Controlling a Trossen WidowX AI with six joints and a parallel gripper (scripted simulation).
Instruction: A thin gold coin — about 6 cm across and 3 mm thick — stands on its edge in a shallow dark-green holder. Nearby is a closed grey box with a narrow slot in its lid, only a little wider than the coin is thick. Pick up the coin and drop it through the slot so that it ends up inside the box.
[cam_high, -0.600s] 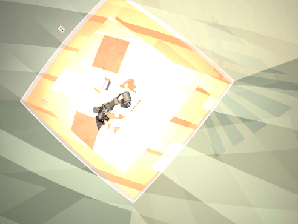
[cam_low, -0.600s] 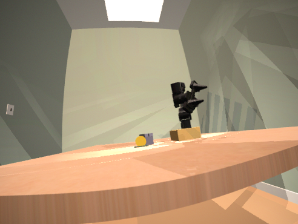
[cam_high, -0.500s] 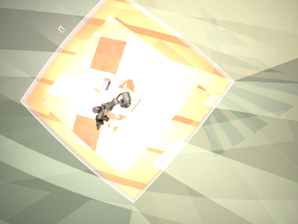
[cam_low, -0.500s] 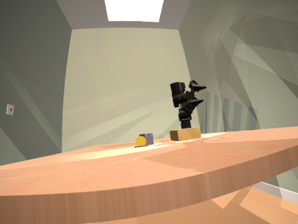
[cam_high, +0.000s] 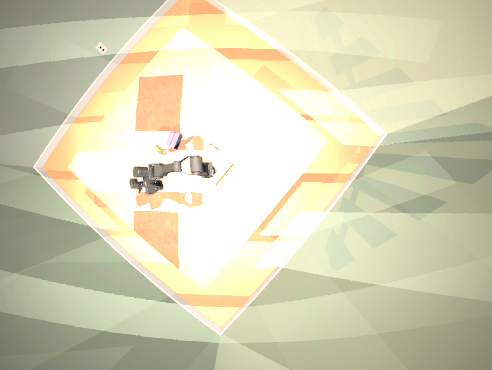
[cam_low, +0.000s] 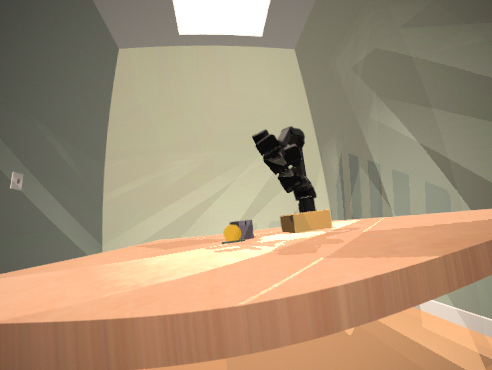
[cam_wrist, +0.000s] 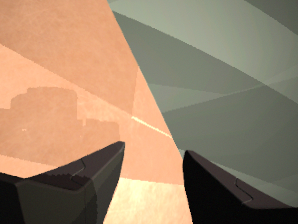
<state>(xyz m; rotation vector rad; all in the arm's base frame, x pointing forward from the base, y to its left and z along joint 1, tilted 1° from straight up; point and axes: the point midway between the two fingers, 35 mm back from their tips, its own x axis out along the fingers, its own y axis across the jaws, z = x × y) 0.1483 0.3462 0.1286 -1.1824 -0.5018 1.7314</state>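
Now: the gold coin 19 cm ahead of my gripper tip, 21 cm to the right of it and 15 cm below it.
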